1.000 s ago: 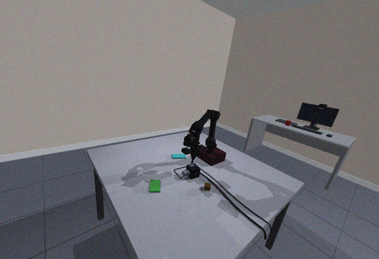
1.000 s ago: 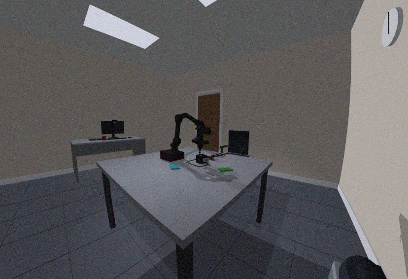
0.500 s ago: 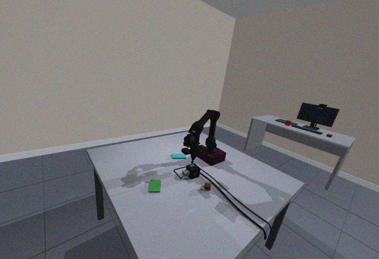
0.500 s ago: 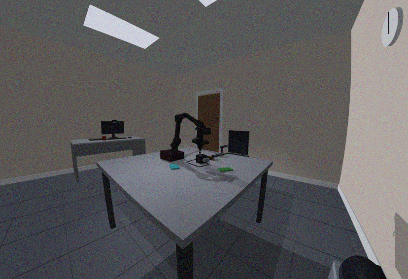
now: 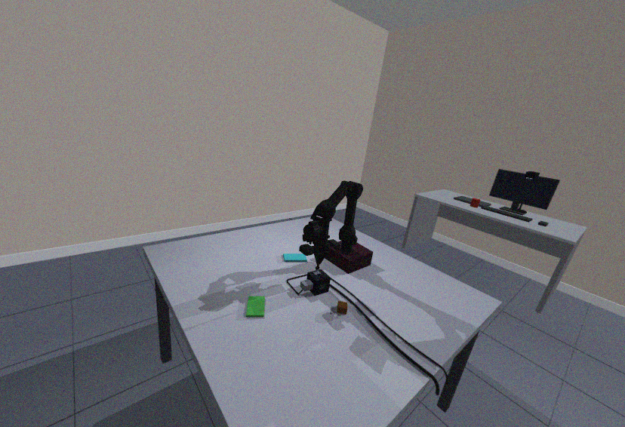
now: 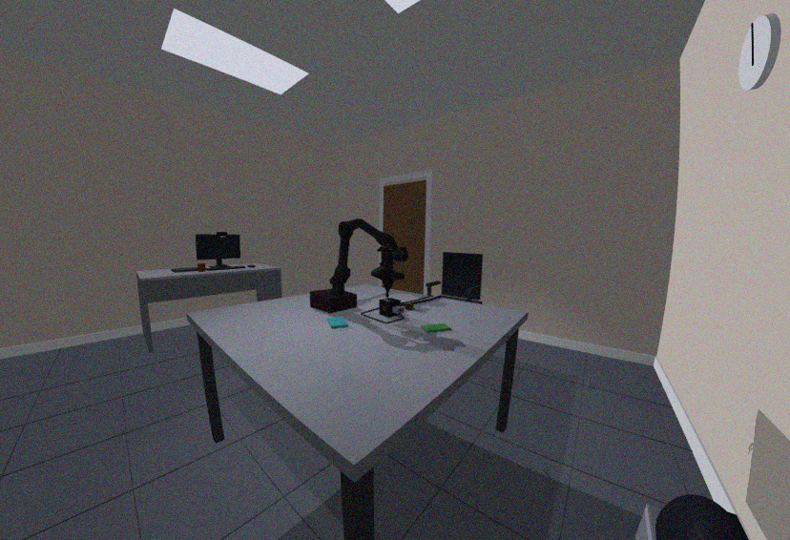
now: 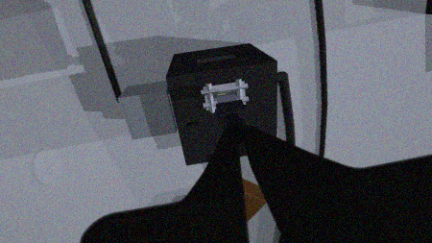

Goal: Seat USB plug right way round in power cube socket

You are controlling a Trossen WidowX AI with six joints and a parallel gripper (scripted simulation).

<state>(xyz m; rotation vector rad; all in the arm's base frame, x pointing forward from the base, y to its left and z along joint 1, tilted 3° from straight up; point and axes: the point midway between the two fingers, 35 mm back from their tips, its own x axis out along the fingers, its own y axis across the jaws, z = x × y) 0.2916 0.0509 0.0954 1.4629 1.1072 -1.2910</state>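
My gripper tip is now 20 mm above the dark USB plug. From my gripper tip the other things lie so: teal pad (250 mm to the right, 120 mm below, 100 mm behind); then brown block (180 mm to the left, 110 mm below, 30 mm ahead); then USB socket (50 mm below).
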